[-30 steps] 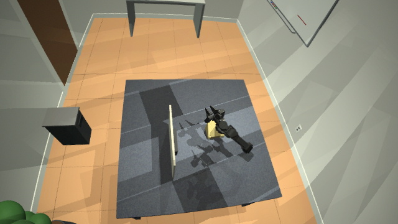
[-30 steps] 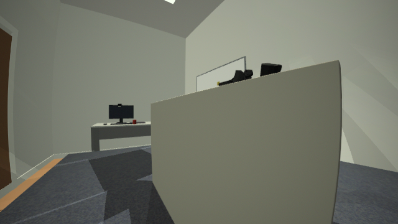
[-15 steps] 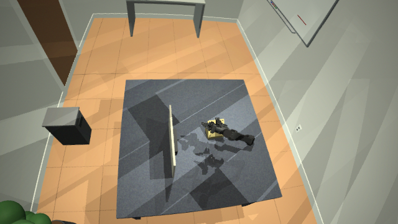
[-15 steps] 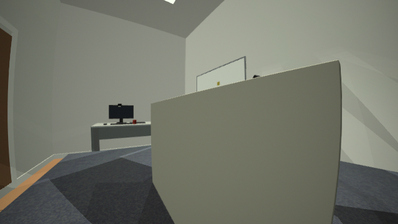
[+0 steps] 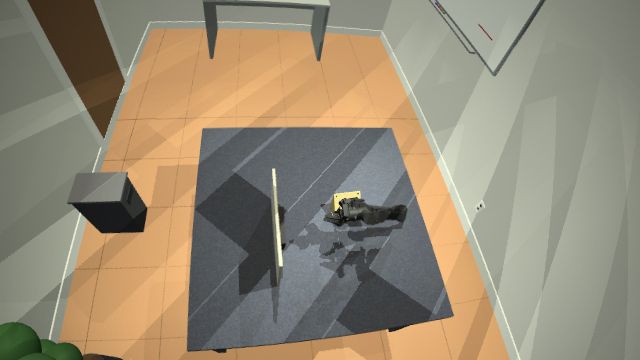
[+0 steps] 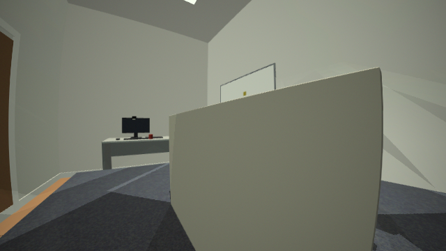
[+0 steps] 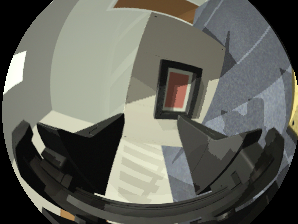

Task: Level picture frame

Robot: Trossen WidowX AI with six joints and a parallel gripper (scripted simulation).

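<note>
The picture frame lies 200 mm ahead of my gripper tip, 100 mm below it and 30 mm to the right of it. Also, from my gripper tip: wall panel: 210 mm ahead, 100 mm below, 40 mm to the right.
</note>
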